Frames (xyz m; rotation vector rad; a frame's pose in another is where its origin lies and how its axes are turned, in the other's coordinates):
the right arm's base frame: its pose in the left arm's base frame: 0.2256 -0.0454 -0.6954 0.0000 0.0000 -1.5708
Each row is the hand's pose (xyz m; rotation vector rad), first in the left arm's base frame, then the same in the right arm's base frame.
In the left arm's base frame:
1: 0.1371 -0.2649 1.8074 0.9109 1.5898 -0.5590
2: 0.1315 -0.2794 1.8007 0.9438 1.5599 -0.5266
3: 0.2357 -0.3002 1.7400 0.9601 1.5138 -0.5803
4: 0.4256 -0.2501 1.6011 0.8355 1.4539 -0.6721
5: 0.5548 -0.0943 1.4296 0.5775 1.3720 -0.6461
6: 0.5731 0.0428 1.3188 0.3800 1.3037 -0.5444
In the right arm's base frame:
1: 0.2195 -0.0885 2.5028 -0.4800 1.7681 0.5574
2: 0.2340 -0.0941 2.4961 -0.4377 1.7786 0.5923
3: 0.2548 0.0101 2.4354 -0.3909 1.7465 0.5575
4: 0.2047 0.2000 2.2965 -0.4328 1.6024 0.5263
5: 0.0489 0.3292 2.1250 -0.5612 1.3771 0.6319
6: -0.0882 0.3475 2.0142 -0.6638 1.2100 0.7800

